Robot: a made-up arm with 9 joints.
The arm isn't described. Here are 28 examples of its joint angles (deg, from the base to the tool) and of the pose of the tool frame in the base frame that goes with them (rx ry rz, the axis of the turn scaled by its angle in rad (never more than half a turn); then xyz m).
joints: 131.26 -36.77 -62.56 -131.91 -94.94 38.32 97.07 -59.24 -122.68
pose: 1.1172 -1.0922 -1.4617 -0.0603 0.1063 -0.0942
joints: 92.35 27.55 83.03 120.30 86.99 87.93 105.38 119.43 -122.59
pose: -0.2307 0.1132 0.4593 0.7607 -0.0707 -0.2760
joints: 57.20 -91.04 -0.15 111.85 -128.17 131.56 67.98 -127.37 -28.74
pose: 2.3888 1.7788 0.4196 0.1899 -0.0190 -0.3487
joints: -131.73 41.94 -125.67 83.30 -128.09 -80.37 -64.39 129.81 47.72
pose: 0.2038 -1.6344 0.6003 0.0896 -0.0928 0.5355
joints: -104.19 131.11 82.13 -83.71 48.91 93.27 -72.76 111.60 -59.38
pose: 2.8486 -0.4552 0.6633 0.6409 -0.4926 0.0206
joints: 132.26 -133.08 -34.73 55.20 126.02 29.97 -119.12 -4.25 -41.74
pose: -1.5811 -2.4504 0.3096 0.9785 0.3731 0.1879
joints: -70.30 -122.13 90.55 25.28 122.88 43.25 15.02 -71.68 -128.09
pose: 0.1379 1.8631 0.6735 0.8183 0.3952 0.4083
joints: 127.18 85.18 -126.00 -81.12 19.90 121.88 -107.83 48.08 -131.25
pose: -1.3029 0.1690 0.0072 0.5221 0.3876 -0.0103
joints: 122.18 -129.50 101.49 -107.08 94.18 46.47 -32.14 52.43 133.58
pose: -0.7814 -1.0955 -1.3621 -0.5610 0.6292 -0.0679
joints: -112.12 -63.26 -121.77 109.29 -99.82 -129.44 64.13 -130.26 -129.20
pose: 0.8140 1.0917 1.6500 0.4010 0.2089 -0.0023
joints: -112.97 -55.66 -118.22 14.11 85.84 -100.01 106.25 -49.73 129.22
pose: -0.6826 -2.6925 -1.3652 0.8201 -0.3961 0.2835
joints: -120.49 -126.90 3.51 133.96 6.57 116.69 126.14 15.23 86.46
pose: 2.4209 -0.7306 0.4036 0.0795 0.2561 0.2780
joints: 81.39 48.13 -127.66 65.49 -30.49 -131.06 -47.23 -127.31 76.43
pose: -0.2365 2.1273 1.4134 0.2616 0.3821 -0.1663
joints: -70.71 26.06 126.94 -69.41 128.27 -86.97 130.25 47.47 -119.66
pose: 1.0570 -0.9666 -0.0188 -0.4995 0.6150 0.0009
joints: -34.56 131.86 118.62 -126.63 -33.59 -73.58 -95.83 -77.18 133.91
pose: 1.3795 0.1829 -0.9702 -0.4286 -0.4040 -0.3225
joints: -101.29 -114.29 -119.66 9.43 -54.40 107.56 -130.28 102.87 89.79
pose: -1.0747 1.0098 -1.7530 0.0502 -0.3930 0.0326
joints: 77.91 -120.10 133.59 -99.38 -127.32 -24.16 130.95 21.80 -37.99
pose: -1.4041 0.0952 1.7249 0.1831 -0.3838 0.4348
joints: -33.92 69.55 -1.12 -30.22 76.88 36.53 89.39 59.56 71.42
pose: -1.2729 0.2663 1.0371 0.6928 -0.1852 0.9589
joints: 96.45 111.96 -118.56 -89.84 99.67 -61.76 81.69 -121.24 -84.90
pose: -2.7027 -1.2325 -0.4448 0.6488 0.9300 0.1829
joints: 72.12 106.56 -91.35 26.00 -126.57 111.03 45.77 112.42 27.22
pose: -0.9066 0.8749 2.0088 -0.1683 0.2409 0.2545
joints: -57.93 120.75 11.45 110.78 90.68 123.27 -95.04 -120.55 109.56
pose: 0.0012 -0.8298 -1.1839 0.2496 0.0025 0.6508
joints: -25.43 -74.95 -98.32 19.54 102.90 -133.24 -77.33 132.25 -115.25
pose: 2.5541 -0.6703 -1.2690 -0.3752 -0.9309 0.3346
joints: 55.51 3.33 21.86 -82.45 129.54 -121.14 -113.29 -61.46 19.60
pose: -0.4355 -0.1706 -1.8335 0.4891 -0.4939 -0.0641
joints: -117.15 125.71 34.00 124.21 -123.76 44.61 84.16 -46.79 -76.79
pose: -0.6807 0.8664 -0.2604 0.1560 0.0539 0.5866
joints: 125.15 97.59 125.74 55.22 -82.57 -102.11 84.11 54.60 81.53
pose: 0.2592 2.1316 0.5986 -0.0316 -0.2591 -0.5759
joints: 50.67 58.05 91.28 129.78 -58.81 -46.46 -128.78 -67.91 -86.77
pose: 1.8176 1.3190 0.6403 0.1761 0.1175 0.4031
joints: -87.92 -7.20 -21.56 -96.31 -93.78 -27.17 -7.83 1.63 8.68
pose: -1.4079 -0.7199 0.3996 -0.2437 0.2275 0.0735
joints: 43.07 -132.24 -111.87 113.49 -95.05 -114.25 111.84 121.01 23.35
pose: -2.4486 -0.7929 1.1645 -0.3170 -0.4675 0.2714
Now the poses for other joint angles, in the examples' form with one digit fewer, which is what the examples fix.
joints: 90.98 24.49 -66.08 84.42 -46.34 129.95 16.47 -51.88 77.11
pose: 1.229 -1.917 0.776 -0.467 -0.348 0.012
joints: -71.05 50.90 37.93 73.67 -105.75 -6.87 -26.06 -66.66 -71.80
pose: -0.558 2.109 1.807 -0.217 0.383 0.393
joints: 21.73 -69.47 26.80 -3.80 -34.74 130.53 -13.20 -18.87 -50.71
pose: 1.044 1.691 1.354 0.240 -0.161 -0.169
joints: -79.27 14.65 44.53 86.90 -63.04 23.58 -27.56 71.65 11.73
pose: -1.539 -2.299 -0.889 0.192 0.143 -0.212
